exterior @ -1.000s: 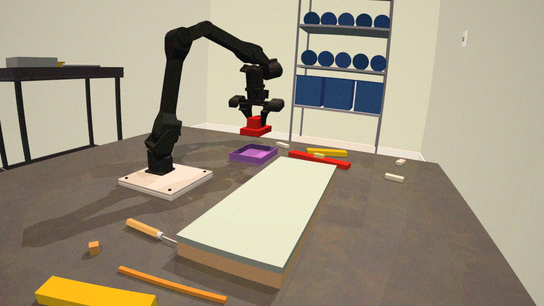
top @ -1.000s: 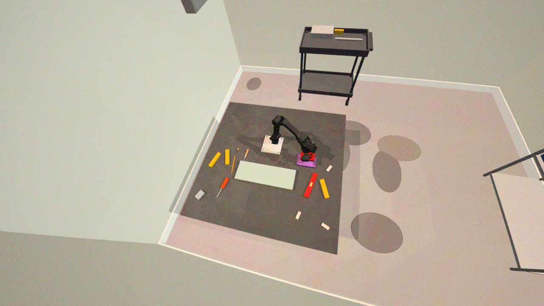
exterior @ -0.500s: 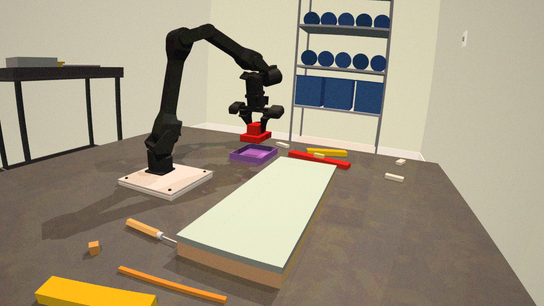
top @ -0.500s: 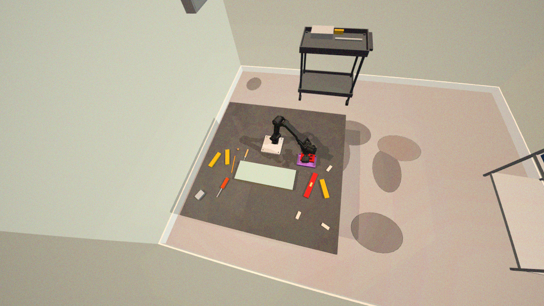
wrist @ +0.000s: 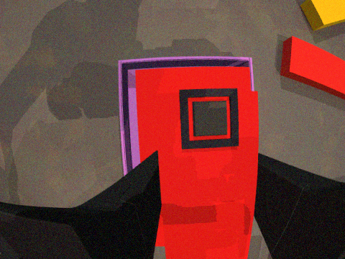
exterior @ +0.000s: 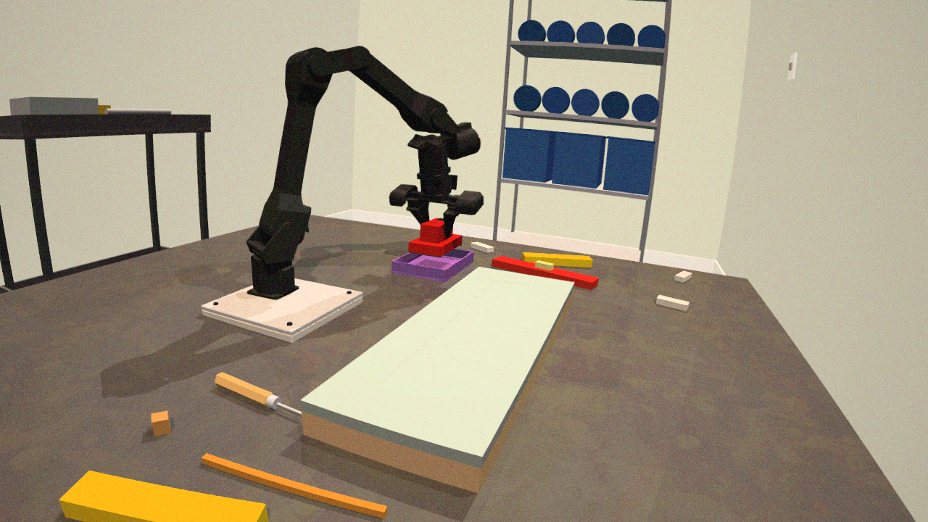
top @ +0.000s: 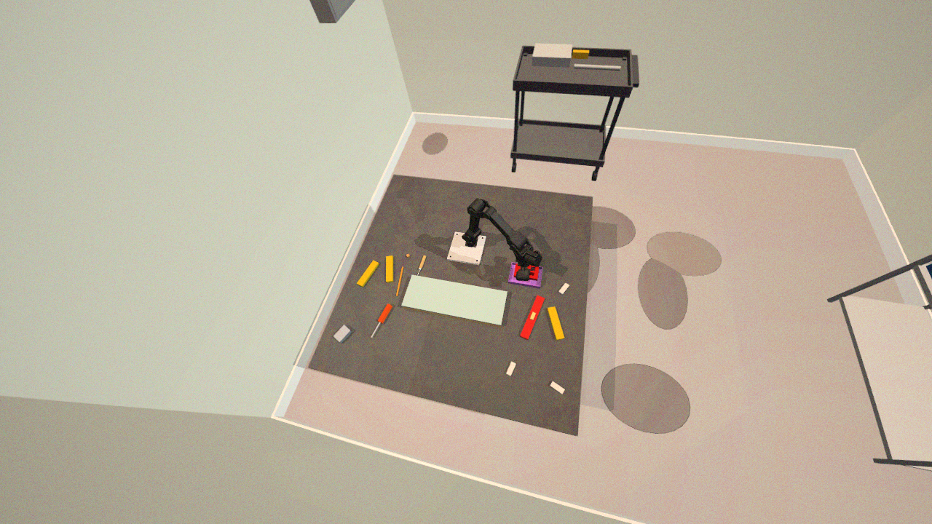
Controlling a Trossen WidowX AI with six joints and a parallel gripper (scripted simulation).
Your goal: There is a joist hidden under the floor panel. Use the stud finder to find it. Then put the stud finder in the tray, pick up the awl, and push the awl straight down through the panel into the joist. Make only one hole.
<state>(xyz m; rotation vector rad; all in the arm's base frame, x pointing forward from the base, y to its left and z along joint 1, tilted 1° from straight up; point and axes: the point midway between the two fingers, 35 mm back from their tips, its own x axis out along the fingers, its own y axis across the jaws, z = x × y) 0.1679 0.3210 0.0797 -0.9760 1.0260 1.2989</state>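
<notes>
My gripper tip is now 1 cm to the left of the purple tray and 5 cm above it. From my gripper tip the other things lie so: red stud finder (1 cm to the left, 2 cm above); red bar (22 cm ahead, 5 cm to the left, 5 cm below); square indicator light (2 cm to the left, 3 cm above).
</notes>
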